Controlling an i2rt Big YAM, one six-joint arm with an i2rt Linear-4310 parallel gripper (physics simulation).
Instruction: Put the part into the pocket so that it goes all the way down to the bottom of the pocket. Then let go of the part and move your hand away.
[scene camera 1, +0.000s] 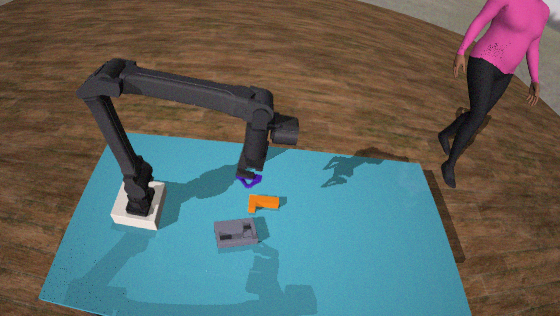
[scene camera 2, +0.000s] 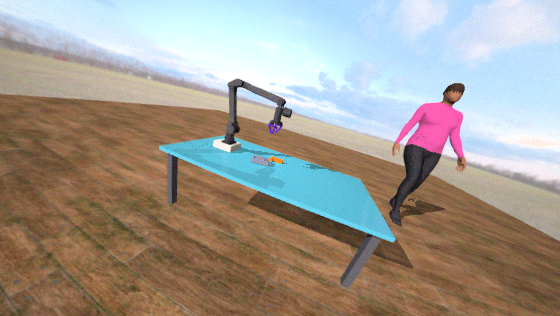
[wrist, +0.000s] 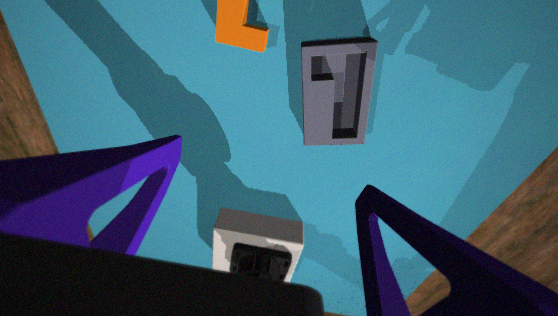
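Pixels of known places: gripper, fingertip midpoint: (scene camera 1: 250, 174) (scene camera 2: 273, 133) (wrist: 276, 171); arm's base at its link origin: (scene camera 1: 140, 201) (scene camera 2: 228, 142) (wrist: 260, 259).
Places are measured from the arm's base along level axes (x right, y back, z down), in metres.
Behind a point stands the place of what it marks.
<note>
The part, an orange L-shaped block (scene camera 1: 264, 202) @(y -0.452, x -0.097, z 0.029 m) (scene camera 2: 276, 160) @(y -0.452, x -0.095, z 0.042 m) (wrist: 231, 34) @(y -0.408, x -0.106, z 0.027 m), lies flat on the blue table, beside the grey block and apart from it; the wrist view cuts it off at the top edge. The grey block (scene camera 1: 235, 226) @(y -0.357, x 0.026, z 0.021 m) (scene camera 2: 260, 160) @(y -0.371, x 0.084, z 0.024 m) (wrist: 318, 112) @(y -0.337, x 0.024, z 0.021 m) stands on the table with the pocket, an L-shaped recess (wrist: 353, 95) @(y -0.362, x 0.071, z 0.052 m), facing up; no part lies in the pocket. My gripper (scene camera 1: 249, 181) @(y -0.389, x -0.028, z -0.198 m) (scene camera 2: 274, 131) @(y -0.389, x -0.028, z -0.198 m) (wrist: 276, 171) @(y -0.389, x -0.028, z -0.198 m) is open and empty, with purple fingers spread wide. It hangs well above the table, pointing down, and touches neither block.
The arm's white base block (scene camera 1: 159, 206) @(y -0.073, x -0.002, z 0.012 m) (scene camera 2: 226, 145) @(y -0.033, x 0.075, z 0.007 m) (wrist: 260, 225) @(y -0.073, x -0.016, z 0.027 m) stands at one end of the blue table (scene camera 1: 360, 240) @(y -0.827, x 0.026, z 0.056 m) (scene camera 2: 330, 200) @(y -0.947, x 0.236, z 0.057 m) (wrist: 250, 165) @(y -0.195, x -0.058, z 0.057 m). A person in a pink top (scene camera 1: 515, 35) (scene camera 2: 434, 127) is on the wooden floor beyond the table's far end. Arm shadows fall across the table.
</note>
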